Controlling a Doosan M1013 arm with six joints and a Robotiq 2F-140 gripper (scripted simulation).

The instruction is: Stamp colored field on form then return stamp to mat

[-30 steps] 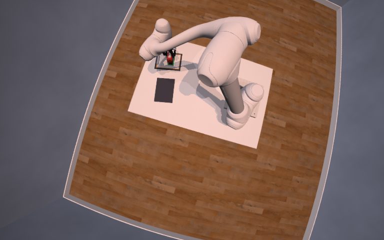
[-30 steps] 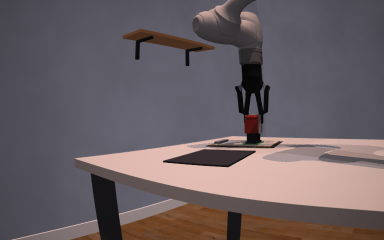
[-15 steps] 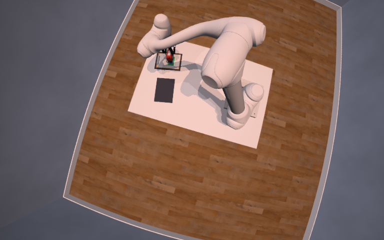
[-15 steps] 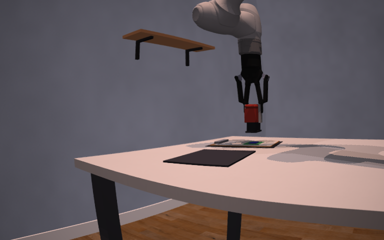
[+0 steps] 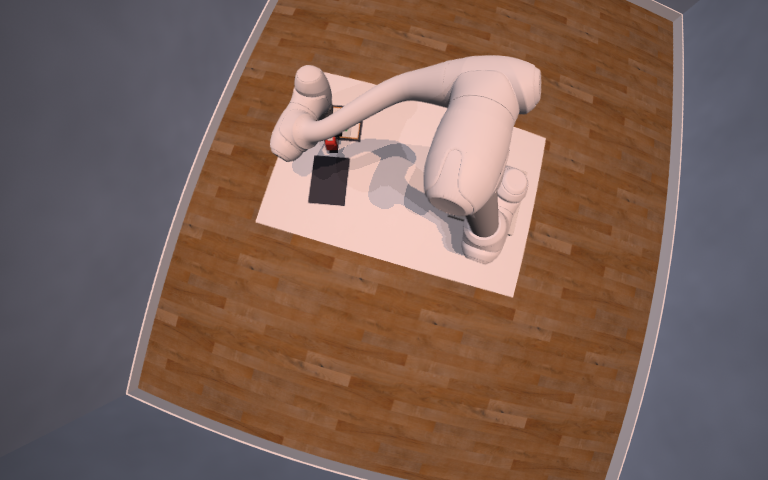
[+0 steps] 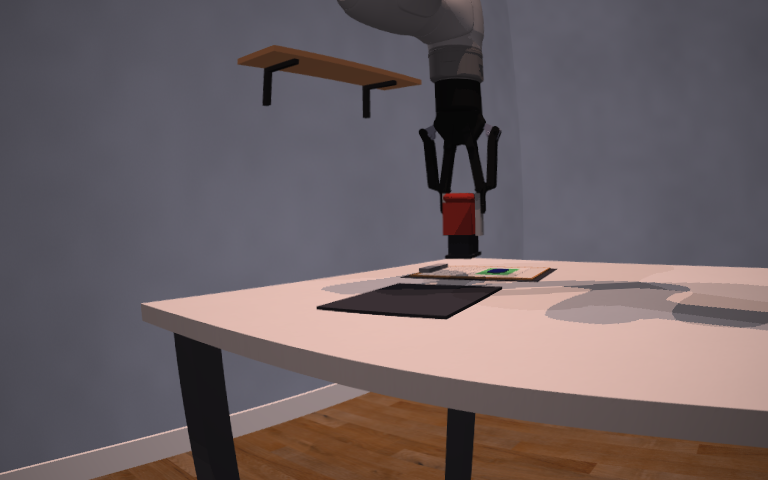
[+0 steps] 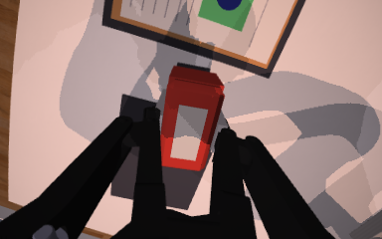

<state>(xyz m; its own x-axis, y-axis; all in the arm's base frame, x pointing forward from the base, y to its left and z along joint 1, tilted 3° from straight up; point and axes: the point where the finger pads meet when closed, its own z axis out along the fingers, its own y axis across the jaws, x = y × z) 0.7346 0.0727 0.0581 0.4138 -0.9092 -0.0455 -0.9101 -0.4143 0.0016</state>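
My gripper is now 15 cm to the right of the mat, 11 cm above it and 4 cm past it. From my hand the other things lie so: stamp 2 cm below; then clipboard 13 cm to the right, 10 cm below, 7 cm ahead.
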